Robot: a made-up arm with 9 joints. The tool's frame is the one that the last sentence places.
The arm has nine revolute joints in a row. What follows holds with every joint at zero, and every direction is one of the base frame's.
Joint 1 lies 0.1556 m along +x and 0.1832 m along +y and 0.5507 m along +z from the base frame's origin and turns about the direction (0.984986, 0.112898, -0.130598).
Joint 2 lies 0.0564 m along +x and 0.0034 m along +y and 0.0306 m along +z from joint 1 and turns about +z.
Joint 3 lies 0.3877 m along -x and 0.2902 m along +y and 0.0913 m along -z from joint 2 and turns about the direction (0.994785, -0.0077, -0.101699).
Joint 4 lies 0.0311 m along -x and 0.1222 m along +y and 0.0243 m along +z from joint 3 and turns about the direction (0.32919, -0.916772, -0.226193).
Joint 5 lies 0.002 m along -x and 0.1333 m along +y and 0.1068 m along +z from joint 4 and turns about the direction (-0.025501, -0.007, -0.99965).
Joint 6 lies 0.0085 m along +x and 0.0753 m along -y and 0.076 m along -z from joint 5 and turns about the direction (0.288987, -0.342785, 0.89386).
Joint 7 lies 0.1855 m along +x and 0.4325 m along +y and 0.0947 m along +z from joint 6 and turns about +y.
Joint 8 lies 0.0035 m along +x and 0.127 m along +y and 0.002 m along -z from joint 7 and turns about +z.
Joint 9 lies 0.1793 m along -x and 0.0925 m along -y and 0.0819 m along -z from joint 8 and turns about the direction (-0.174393, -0.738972, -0.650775).
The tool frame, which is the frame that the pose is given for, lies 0.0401 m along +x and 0.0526 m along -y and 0.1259 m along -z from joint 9; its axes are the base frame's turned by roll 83.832, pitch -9.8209 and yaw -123.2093 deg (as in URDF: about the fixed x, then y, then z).
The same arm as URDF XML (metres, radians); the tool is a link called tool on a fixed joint. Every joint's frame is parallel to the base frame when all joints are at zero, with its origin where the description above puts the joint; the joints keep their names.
<robot name="arm">
  <joint name="joint 1" type="continuous">
    <parent link="base"/>
    <child link="link1"/>
    <origin xyz="0.1556 0.1832 0.5507" rpy="0.0000 0.0000 0.0000"/>
    <axis xyz="0.984986 0.112898 -0.130598"/>
  </joint>
  <joint name="joint 2" type="continuous">
    <parent link="link1"/>
    <child link="link2"/>
    <origin xyz="0.0564 0.0034 0.0306" rpy="0.0000 0.0000 0.0000"/>
    <axis xyz="0 0 1"/>
  </joint>
  <joint name="joint 3" type="continuous">
    <parent link="link2"/>
    <child link="link3"/>
    <origin xyz="-0.3877 0.2902 -0.0913" rpy="0.0000 0.0000 0.0000"/>
    <axis xyz="0.994785 -0.0077 -0.101699"/>
  </joint>
  <joint name="joint 4" type="continuous">
    <parent link="link3"/>
    <child link="link4"/>
    <origin xyz="-0.0311 0.1222 0.0243" rpy="0.0000 0.0000 0.0000"/>
    <axis xyz="0.32919 -0.916772 -0.226193"/>
  </joint>
  <joint name="joint 5" type="continuous">
    <parent link="link4"/>
    <child link="link5"/>
    <origin xyz="-0.0020 0.1333 0.1068" rpy="0.0000 0.0000 0.0000"/>
    <axis xyz="-0.025499 -0.007 -0.99965"/>
  </joint>
  <joint name="joint 6" type="continuous">
    <parent link="link5"/>
    <child link="link6"/>
    <origin xyz="0.0085 -0.0753 -0.0760" rpy="0.0000 0.0000 0.0000"/>
    <axis xyz="0.288987 -0.342785 0.89386"/>
  </joint>
  <joint name="joint 7" type="continuous">
    <parent link="link6"/>
    <child link="link7"/>
    <origin xyz="0.1855 0.4325 0.0947" rpy="0.0000 0.0000 0.0000"/>
    <axis xyz="0 1 0"/>
  </joint>
  <joint name="joint 8" type="continuous">
    <parent link="link7"/>
    <child link="link8"/>
    <origin xyz="0.0035 0.1270 -0.0020" rpy="0.0000 0.0000 0.0000"/>
    <axis xyz="0 0 1"/>
  </joint>
  <joint name="joint 9" type="continuous">
    <parent link="link8"/>
    <child link="link9"/>
    <origin xyz="-0.1793 -0.0925 -0.0819" rpy="0.0000 0.0000 0.0000"/>
    <axis xyz="-0.174393 -0.738972 -0.650775"/>
  </joint>
  <joint name="tool_joint" type="fixed">
    <parent link="link9"/>
    <child link="tool"/>
    <origin xyz="0.0401 -0.0526 -0.1259" rpy="1.4631 -0.1714 -2.1504"/>
  </joint>
  <link name="base"/>
  <link name="link1"/>
  <link name="link2"/>
  <link name="link3"/>
  <link name="link4"/>
  <link name="link5"/>
  <link name="link6"/>
  <link name="link7"/>
  <link name="link8"/>
  <link name="link9"/>
  <link name="tool"/>
</robot>

